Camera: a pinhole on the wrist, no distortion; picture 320 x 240 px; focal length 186.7 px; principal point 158.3 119.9 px. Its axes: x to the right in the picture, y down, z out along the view. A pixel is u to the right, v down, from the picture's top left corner.
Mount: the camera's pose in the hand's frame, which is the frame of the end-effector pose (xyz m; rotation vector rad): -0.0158 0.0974 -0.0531 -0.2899 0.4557 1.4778
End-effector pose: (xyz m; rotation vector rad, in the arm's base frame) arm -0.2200 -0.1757 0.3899 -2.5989 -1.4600 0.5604
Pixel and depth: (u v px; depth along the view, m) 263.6 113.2 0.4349
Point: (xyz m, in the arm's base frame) 0.1389 -0.4176 0.0368
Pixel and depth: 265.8 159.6 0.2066
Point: -0.0222 -0.3690 0.2449
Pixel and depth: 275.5 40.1 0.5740
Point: 0.3551 -0.2911 -0.1136
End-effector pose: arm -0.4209 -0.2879 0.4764 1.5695 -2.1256 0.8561
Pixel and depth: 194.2 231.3 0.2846
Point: -0.6356 -0.2450 0.1705
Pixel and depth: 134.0 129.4 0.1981
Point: -0.5681 -0.3407 0.3310
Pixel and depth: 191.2 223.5 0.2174
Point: -0.6055 -0.2474 0.2498
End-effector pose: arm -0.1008 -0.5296 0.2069 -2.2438 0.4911 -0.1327
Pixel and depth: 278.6 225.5 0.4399
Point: -0.4033 -0.6279 -0.3548
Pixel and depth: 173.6 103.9 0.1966
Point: -0.1112 -0.5787 -0.0179
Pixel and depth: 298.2 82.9 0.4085
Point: -0.1159 -0.7895 -0.3156
